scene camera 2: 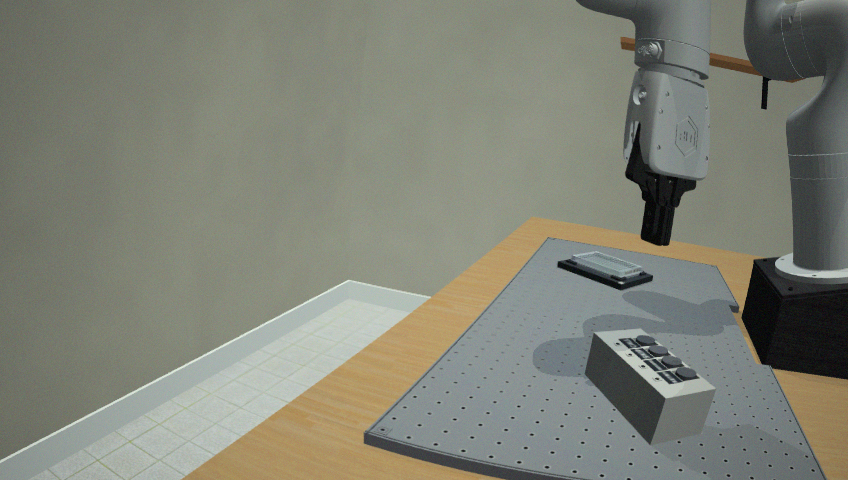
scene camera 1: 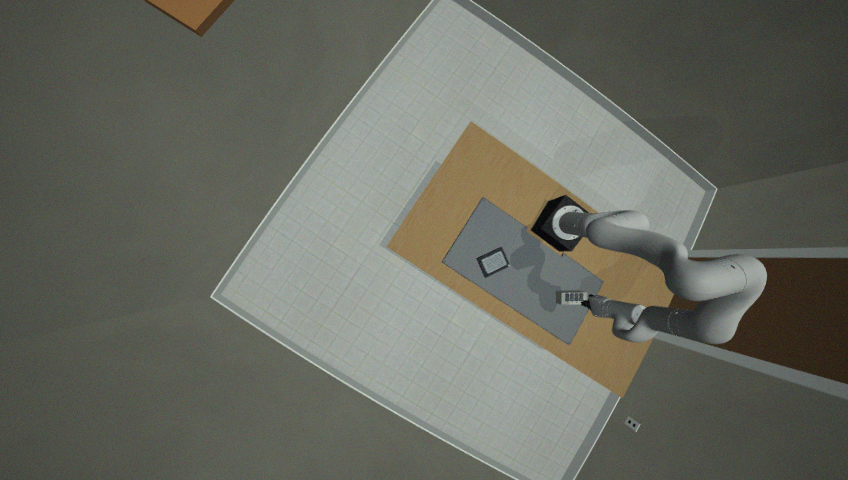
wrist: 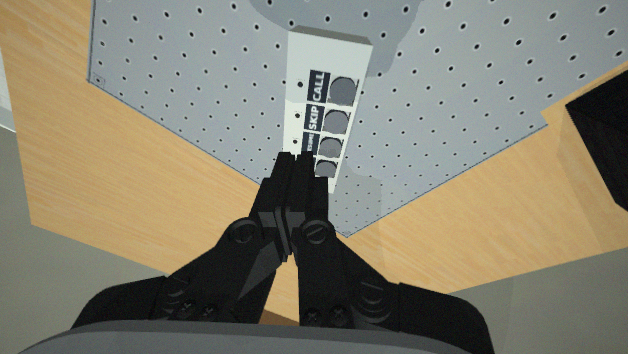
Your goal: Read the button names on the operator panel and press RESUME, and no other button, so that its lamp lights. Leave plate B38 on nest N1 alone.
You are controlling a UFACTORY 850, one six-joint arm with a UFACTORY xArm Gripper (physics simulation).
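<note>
The pale operator panel (scene camera 1: 561,296) (scene camera 2: 630,386) (wrist: 327,50) is a box with a row of round grey buttons. In the wrist view, the CALL button (wrist: 343,91) is farthest, then the SKIP button (wrist: 337,122). The RESUME button (wrist: 330,147) has a partly covered label, with its ending readable. The nearest button (wrist: 326,168) has its label hidden behind the fingers. The three visible lamps look dark. My gripper (scene camera 1: 586,303) (scene camera 2: 656,242) (wrist: 299,174) is shut and empty, hanging above the panel without touching it. Plate B38 (scene camera 1: 493,261) (scene camera 2: 606,262) sits on nest N1 (scene camera 1: 480,263) (scene camera 2: 586,274).
The panel and nest stand on a grey perforated board (scene camera 1: 482,208) (scene camera 2: 476,380) (wrist: 200,85) on a wooden table (scene camera 1: 470,148) (scene camera 2: 297,416) (wrist: 100,185). The arm's black base block (scene camera 1: 550,226) (scene camera 2: 785,324) (wrist: 605,130) stands beside the board.
</note>
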